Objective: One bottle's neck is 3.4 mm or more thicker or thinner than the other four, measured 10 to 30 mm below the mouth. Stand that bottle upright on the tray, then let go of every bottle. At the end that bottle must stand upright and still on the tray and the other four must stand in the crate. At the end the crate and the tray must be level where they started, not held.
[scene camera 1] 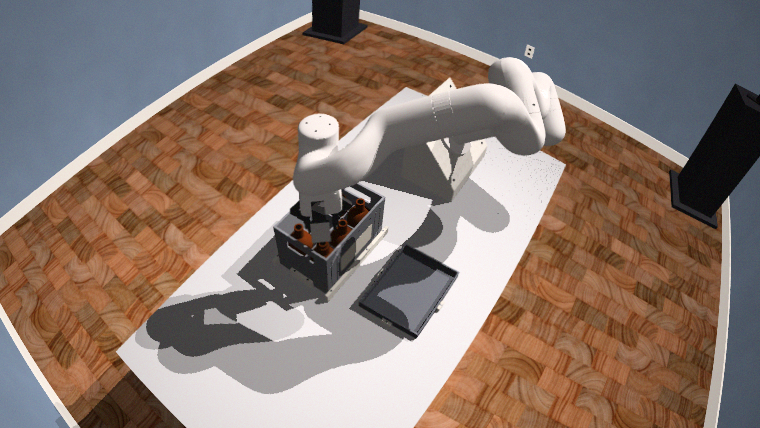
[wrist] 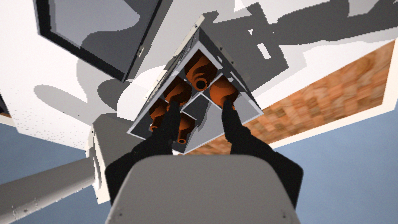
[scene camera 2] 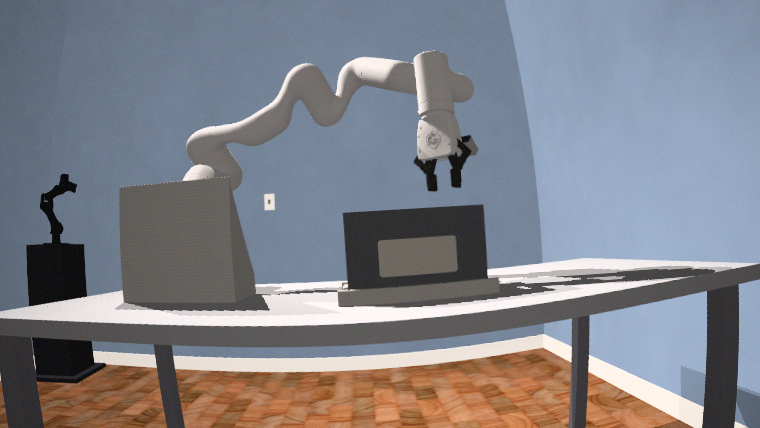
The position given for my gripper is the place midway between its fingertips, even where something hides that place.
I see my gripper (scene camera 2: 444, 189), a dark grey crate (scene camera 2: 389, 248) and a dark tray (scene camera 1: 413, 283).
The dark grey crate shows as well in scene camera 1 (scene camera 1: 324, 272) and in the wrist view (wrist: 208, 123). My gripper is seen too in scene camera 1 (scene camera 1: 321, 227) and in the wrist view (wrist: 200, 108). Scene camera 2 does not show the dark tray, which is hidden by the dark grey crate.
